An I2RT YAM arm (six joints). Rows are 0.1 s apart.
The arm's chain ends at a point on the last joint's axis. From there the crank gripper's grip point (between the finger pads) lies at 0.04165 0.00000 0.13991 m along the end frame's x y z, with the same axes.
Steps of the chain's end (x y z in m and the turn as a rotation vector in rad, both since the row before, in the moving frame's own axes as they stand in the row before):
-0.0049 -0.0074 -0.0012 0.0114 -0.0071 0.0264
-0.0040 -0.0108 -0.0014 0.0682 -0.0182 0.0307
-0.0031 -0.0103 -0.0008 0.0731 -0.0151 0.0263
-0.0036 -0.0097 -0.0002 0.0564 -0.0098 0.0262
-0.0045 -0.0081 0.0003 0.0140 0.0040 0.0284
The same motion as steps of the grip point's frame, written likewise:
-0.0059 -0.0079 -0.0009 0.0114 -0.0071 0.0264
-0.0064 -0.0191 -0.0009 0.0682 -0.0182 0.0307
-0.0051 -0.0195 -0.0005 0.0731 -0.0151 0.0263
-0.0049 -0.0165 0.0000 0.0564 -0.0098 0.0262
-0.0039 -0.0089 0.0001 0.0140 0.0040 0.0284

